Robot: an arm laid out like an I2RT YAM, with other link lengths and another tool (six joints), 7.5 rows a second.
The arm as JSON. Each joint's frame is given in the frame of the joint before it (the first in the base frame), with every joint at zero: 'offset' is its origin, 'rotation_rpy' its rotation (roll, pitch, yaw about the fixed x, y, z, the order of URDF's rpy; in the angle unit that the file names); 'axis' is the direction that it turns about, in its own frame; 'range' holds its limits. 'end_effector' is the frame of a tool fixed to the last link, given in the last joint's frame.
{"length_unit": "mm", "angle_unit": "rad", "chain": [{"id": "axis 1", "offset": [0.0, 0.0, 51.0], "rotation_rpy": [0.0, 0.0, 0.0], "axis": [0.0, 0.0, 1.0], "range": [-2.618, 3.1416]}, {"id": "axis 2", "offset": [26.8, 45.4, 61.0], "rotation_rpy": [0.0, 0.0, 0.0], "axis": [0.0, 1.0, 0.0], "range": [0.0, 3.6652]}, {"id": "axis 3", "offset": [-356.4, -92.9, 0.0], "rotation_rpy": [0.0, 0.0, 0.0], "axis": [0.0, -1.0, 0.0], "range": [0.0, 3.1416]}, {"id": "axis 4", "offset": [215.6, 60.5, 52.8], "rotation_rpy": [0.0, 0.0, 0.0], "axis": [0.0, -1.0, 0.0], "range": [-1.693, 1.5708]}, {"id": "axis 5", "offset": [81.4, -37.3, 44.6], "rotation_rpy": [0.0, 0.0, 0.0], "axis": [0.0, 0.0, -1.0], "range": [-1.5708, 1.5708]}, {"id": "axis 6", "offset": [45.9, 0.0, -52.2], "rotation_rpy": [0.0, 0.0, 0.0], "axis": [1.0, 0.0, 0.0], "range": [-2.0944, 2.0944]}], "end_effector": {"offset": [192.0, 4.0, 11.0], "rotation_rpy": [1.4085, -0.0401, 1.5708]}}
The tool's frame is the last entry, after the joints.
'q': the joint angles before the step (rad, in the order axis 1, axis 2, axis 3, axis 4, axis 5, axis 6). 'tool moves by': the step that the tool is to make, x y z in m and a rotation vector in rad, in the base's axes. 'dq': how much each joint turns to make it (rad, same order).
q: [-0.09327, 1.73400, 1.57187, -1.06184, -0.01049, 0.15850]
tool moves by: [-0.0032, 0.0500, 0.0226, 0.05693, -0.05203, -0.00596]
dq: [0.11893, -0.06052, 0.00011, -0.00836, -0.00919, 0.13763]
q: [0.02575, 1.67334, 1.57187, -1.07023, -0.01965, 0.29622]
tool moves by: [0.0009, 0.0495, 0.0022, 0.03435, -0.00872, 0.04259]
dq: [0.12235, -0.00298, -0.00126, 0.01163, 0.00073, 0.08650]
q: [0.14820, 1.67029, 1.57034, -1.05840, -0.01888, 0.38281]
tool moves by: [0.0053, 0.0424, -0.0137, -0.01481, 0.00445, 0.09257]
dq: [0.10715, 0.03420, -0.01706, 0.04401, 0.01829, 0.00796]
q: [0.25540, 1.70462, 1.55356, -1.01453, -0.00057, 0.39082]
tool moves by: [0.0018, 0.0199, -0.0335, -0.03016, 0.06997, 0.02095]
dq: [0.05616, 0.07814, -0.01107, 0.01329, 0.02139, 0.02946]
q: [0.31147, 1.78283, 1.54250, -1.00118, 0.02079, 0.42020]
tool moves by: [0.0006, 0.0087, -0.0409, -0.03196, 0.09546, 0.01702]
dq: [0.01914, 0.10072, -0.00017, 0.00018, 0.00078, 0.00197]
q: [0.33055, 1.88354, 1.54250, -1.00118, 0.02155, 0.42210]
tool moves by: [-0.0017, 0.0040, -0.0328, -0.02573, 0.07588, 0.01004]
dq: [0.00959, 0.08075, 0.00003, 0.00061, -0.00075, -0.00032]
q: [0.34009, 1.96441, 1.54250, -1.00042, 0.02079, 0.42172]
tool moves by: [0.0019, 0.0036, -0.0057, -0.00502, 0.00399, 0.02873]
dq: [0.00571, 0.01528, 0.00005, 0.01027, 0.00000, -0.02327]
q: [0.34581, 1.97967, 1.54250, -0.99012, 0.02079, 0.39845]
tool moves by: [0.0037, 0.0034, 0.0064, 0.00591, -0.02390, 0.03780]
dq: [0.00181, -0.01221, 0.00322, 0.00975, -0.00306, -0.03596]
